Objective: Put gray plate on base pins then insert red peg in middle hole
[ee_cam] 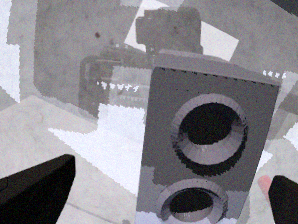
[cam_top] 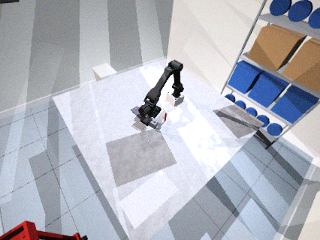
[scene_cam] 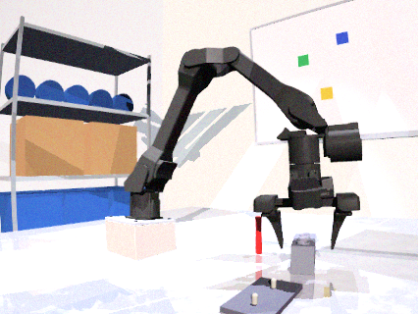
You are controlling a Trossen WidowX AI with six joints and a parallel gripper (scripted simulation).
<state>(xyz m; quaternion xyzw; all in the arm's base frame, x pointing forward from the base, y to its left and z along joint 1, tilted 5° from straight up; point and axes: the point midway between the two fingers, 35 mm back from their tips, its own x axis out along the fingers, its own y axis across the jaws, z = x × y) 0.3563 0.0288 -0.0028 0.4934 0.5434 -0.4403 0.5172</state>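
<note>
My gripper tip is 1 cm below the gray plate. Round my gripper tip: base: 3 cm behind, 16 cm to the right, 2 cm below; red peg: 11 cm behind, 5 cm to the left, 1 cm above.
</note>
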